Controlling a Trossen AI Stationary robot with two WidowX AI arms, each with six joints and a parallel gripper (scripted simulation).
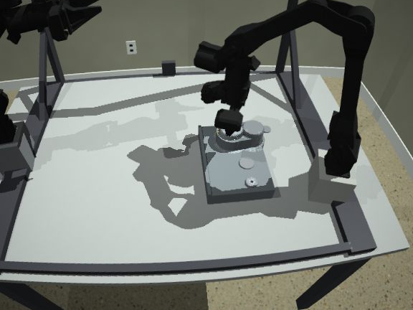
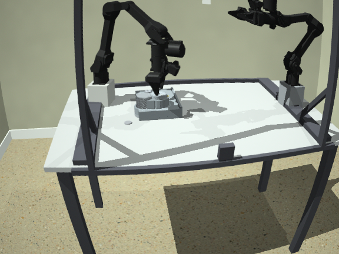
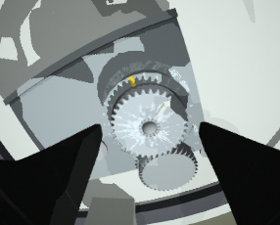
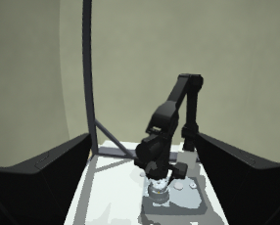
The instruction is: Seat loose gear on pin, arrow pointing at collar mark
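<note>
The loose gear lies 50 mm below my left hand.
</note>
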